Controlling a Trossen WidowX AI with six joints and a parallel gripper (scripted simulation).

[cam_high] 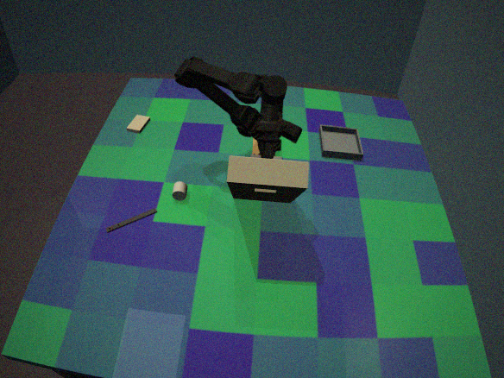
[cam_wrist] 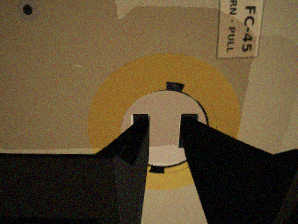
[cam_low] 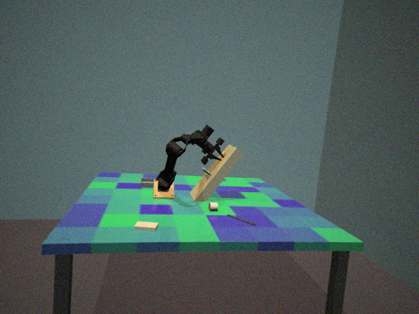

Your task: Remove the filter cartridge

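My gripper tip is 1 cm short of the beige round filter cartridge and 1 cm above it. The rest, counted from my gripper tip: flat beige block 44 cm behind, 50 cm to the right, 23 cm below; then beige service panel 4 cm behind, 8 cm below; then dark-walled tray 41 cm behind, 28 cm to the left, 23 cm below.
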